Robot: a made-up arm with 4 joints.
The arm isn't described. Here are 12 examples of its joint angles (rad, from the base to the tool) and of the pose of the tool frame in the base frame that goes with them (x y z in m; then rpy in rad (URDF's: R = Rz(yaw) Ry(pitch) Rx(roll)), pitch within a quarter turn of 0, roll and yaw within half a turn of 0).
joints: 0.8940 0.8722 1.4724 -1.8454
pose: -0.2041 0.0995 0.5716 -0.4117 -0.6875 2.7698
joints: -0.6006 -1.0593 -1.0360 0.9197
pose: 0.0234 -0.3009 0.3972 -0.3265 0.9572 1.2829
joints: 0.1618 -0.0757 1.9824 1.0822
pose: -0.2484 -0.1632 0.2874 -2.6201 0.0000 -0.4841
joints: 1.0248 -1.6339 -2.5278 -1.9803
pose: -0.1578 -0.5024 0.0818 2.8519 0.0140 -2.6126
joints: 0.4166 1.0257 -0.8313 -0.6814
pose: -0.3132 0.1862 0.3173 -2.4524 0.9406 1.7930
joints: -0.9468 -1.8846 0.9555 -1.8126
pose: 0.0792 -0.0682 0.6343 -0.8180 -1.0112 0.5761
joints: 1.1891 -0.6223 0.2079 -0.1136
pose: -0.3260 -0.3181 0.1495 -0.3758 0.9833 -0.8928
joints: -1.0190 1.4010 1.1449 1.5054
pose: -0.2636 -0.0239 0.0902 -1.8173 0.1858 -0.8099
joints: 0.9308 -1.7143 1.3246 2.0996
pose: -0.0444 -0.3771 0.1455 -2.4996 0.8338 0.6506
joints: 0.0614 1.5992 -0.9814 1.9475
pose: -0.1409 0.1306 0.3497 0.4509 -0.3592 -0.7923
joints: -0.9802 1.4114 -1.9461 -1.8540
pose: -0.3787 0.0818 -0.0338 3.1170 0.4064 1.8081
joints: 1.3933 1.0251 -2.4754 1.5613
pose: -0.0670 -0.0406 0.4749 1.4979 0.6290 -2.1540
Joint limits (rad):
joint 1: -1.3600..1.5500
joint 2: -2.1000..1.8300
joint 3: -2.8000..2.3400
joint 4: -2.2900..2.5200
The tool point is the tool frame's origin. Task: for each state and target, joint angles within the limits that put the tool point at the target. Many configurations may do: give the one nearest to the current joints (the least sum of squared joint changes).
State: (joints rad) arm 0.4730 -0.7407 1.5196 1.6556
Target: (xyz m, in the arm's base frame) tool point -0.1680 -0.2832 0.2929
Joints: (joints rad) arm 0.0695 -0.6465 1.5902 1.3400
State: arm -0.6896 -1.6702 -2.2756 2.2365
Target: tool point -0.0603 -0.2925 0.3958
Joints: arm -0.5753 -0.8856 -2.2395 1.8139
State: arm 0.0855 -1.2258 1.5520 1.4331
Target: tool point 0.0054 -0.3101 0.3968
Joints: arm 0.0820 -1.5137 1.3278 0.9902
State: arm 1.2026 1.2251 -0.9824 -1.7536
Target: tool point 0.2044 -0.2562 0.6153
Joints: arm 1.5382 1.8172 -0.9242 -2.2424
